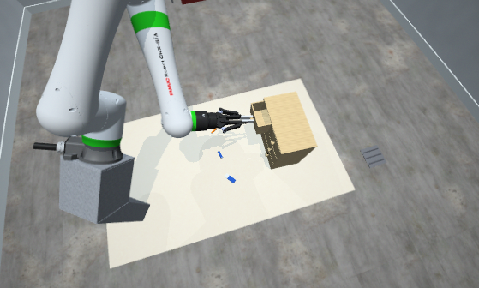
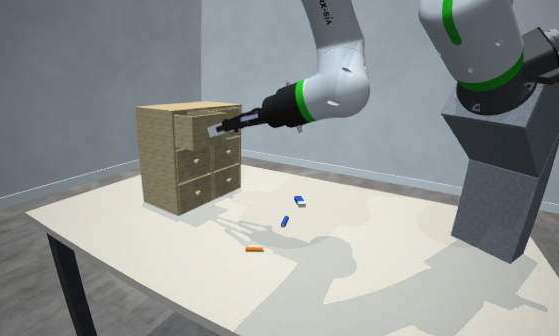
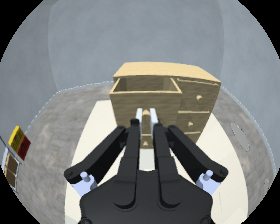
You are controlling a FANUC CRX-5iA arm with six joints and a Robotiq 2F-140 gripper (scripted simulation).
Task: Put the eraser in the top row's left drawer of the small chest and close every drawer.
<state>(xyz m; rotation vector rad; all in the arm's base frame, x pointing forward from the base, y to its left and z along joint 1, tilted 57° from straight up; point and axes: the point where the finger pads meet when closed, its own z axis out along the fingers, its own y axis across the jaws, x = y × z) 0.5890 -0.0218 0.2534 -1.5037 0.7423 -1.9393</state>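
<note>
Right now my hand is 120 mm past the eraser, 240 mm to the left of it and 250 mm above it. From my hand the other things lie so: blue cylinder (160 mm behind, 90 mm to the right, 250 mm below); then orange stick (190 mm behind, 70 mm to the left, 250 mm below).
</note>
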